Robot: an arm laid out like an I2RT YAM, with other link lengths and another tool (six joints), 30 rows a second.
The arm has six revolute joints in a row. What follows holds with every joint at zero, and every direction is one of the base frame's.
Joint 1 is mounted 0.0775 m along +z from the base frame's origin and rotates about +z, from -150 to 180 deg.
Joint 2 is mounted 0.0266 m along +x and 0.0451 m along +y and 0.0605 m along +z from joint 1 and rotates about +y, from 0 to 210 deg.
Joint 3 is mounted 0.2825 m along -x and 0.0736 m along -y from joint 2 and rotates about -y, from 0 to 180 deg.
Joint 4 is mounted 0.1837 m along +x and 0.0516 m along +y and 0.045 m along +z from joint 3 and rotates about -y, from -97 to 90 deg.
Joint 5 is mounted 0.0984 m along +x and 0.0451 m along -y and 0.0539 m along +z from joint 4 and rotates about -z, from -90 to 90 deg.
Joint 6 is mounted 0.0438 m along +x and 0.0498 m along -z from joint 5 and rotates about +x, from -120 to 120 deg.
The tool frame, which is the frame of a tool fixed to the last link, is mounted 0.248 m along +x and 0.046 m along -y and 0.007 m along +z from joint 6; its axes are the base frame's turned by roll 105.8, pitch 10.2 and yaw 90 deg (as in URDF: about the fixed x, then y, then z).
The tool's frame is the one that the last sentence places.
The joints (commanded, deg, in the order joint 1, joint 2, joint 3, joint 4, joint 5, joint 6), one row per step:
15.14 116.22 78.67 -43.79 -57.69 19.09
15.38 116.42 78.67 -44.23 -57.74 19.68
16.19 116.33 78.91 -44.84 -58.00 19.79
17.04 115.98 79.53 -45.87 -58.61 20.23
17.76 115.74 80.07 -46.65 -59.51 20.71
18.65 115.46 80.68 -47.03 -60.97 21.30
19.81 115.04 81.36 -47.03 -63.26 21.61
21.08 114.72 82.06 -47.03 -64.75 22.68
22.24 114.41 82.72 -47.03 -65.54 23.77
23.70 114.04 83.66 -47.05 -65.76 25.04
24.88 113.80 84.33 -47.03 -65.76 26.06
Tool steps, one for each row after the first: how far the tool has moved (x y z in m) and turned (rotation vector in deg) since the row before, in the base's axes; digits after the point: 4 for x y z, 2 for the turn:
-0.0043 0.0006 -0.0013 -0.21 1.12 -0.06
-0.0059 0.0045 0.0020 0.15 0.43 0.79
-0.0062 0.0059 0.0060 0.48 0.60 0.70
-0.0056 0.0061 0.0064 0.76 0.67 0.60
-0.0053 0.0091 0.0095 1.41 0.47 0.80
-0.0061 0.0131 0.0143 2.43 -0.03 1.36
-0.0066 0.0109 0.0108 1.47 0.49 1.06
-0.0055 0.0083 0.0077 0.79 0.34 0.86
-0.0054 0.0087 0.0069 0.35 0.00 0.99
-0.0046 0.0064 0.0042 0.09 0.04 0.77

